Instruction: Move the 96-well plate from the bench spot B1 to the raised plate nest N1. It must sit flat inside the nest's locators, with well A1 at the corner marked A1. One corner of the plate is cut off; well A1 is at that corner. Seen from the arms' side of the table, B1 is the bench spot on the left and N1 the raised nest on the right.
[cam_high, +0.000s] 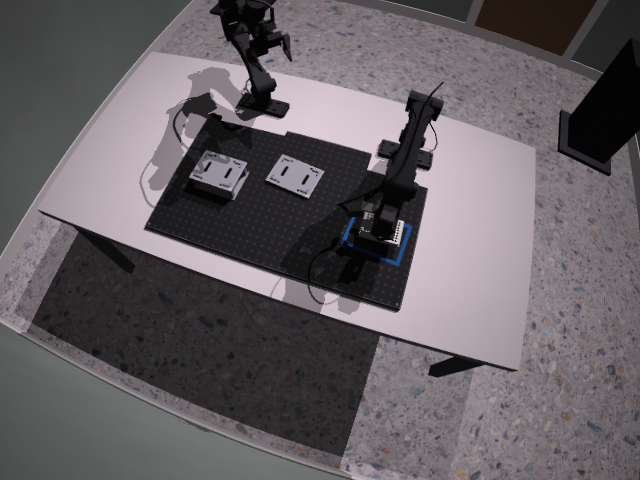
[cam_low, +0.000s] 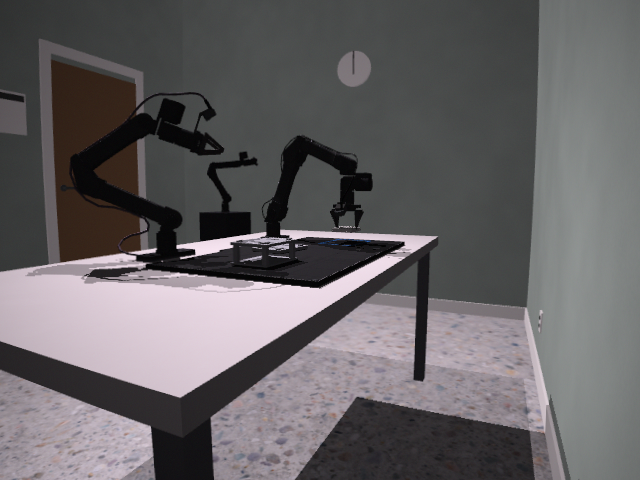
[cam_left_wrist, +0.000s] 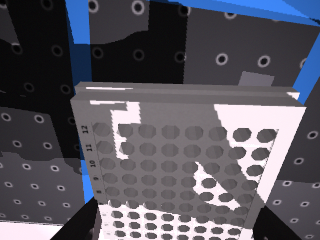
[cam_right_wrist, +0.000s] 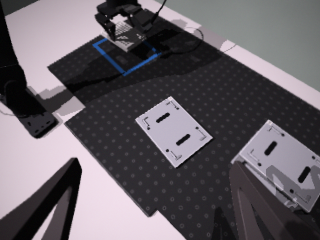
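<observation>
My right gripper is now 47 cm to the right of the 96-well plate, 29 cm above it and 24 cm short of it. Also, from my right hand: grey plate nest: 28 cm below, 27 cm ahead, 10 cm to the right.
</observation>
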